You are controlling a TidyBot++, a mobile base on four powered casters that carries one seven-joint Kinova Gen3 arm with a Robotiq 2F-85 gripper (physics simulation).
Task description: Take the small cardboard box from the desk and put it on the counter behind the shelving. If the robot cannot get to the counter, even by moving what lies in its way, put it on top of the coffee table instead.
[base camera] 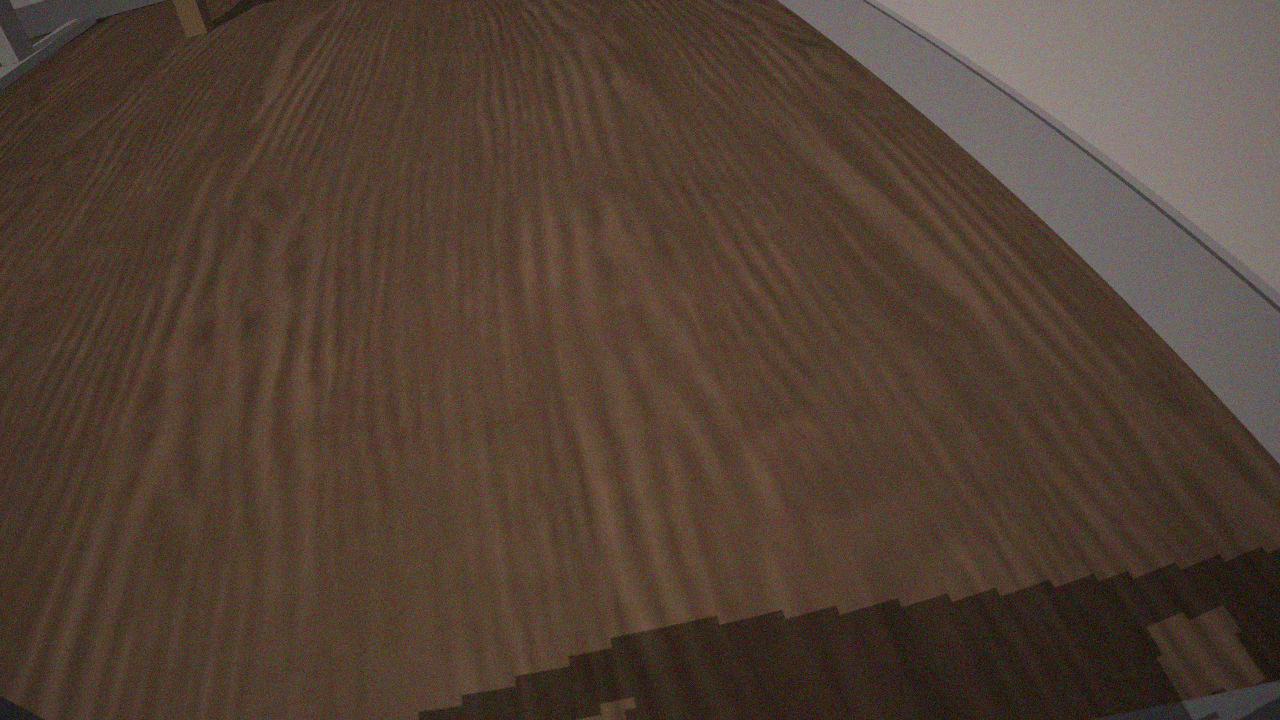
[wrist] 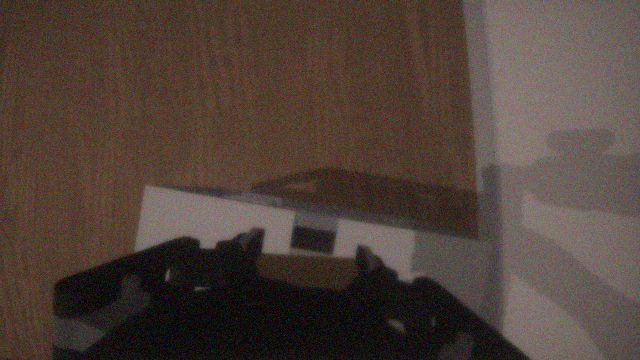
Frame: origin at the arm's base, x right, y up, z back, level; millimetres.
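Where they show: gripper, fingertip midpoint: (wrist: pixel 308 251).
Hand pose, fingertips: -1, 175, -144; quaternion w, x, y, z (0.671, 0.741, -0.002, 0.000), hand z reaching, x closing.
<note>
Things, the pixels of their centre, and the offset from my fingertips, as dx, dy, dz. "spot": a spot on its surface instead. Level surfaces: height alone.
- small cardboard box, body centre: (wrist: pixel 300 346) +5, +22, +49
- light wooden leg, surface spot: (base camera: pixel 191 19) spot: -958, -535, -1396
- Brown wood floor, its level: dy -572
My gripper (wrist: pixel 308 251) is shut on the small cardboard box (wrist: pixel 307 273) in the wrist view. The box shows as a plain brown strip between the two dark fingertips, at the lower middle; the rest of it is hidden by the gripper. It is held above a white surface with a dark square, which looks like the top of my base. In the base camera view neither gripper nor box shows. The counter and the shelving do not show in either view. The foot of a light wooden leg (base camera: pixel 191 19) shows at the top left; I cannot tell which furniture it belongs to.
A pale wall (base camera: pixel 1172 116) (wrist: pixel 560 65) with a grey baseboard (base camera: pixel 1056 179) (wrist: pixel 482 100) runs along the right side. Brown wood floor (base camera: pixel 554 313) (wrist: pixel 225 90) stretches ahead. Another grey baseboard edge (base camera: pixel 67 35) shows at the far top left. Shadows fall on the floor near my base and on the wall.
</note>
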